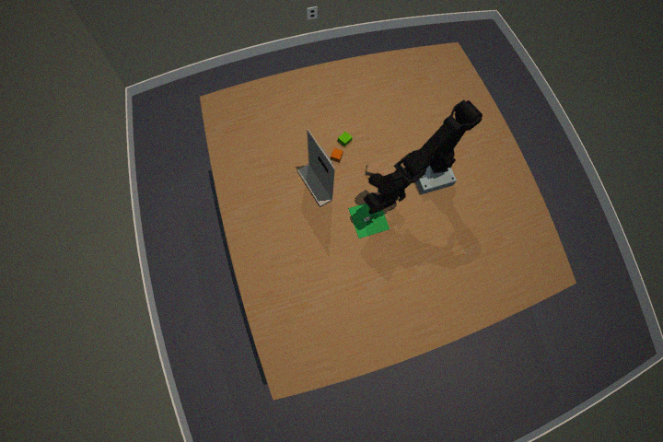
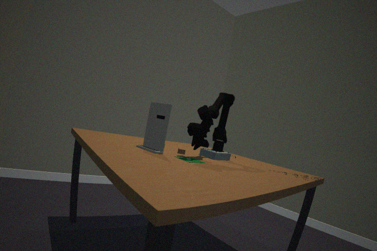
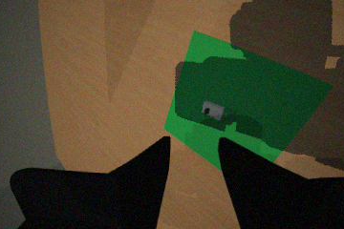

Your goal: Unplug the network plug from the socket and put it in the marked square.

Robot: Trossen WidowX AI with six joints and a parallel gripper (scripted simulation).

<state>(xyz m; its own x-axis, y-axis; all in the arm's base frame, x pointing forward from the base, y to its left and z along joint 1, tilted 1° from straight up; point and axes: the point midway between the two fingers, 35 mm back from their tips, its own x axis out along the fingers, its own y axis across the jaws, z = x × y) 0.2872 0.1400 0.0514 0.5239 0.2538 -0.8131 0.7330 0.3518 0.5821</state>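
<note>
Right now my gripper tip is 6 cm above the network plug and 1 cm short of it. From my gripper tip the other things lie so: green marked square 7 cm below, 1 cm ahead; then grey upright panel 16 cm to the right, 16 cm ahead, 6 cm above; then brown block 19 cm to the right, 5 cm below, 5 cm behind.
</note>
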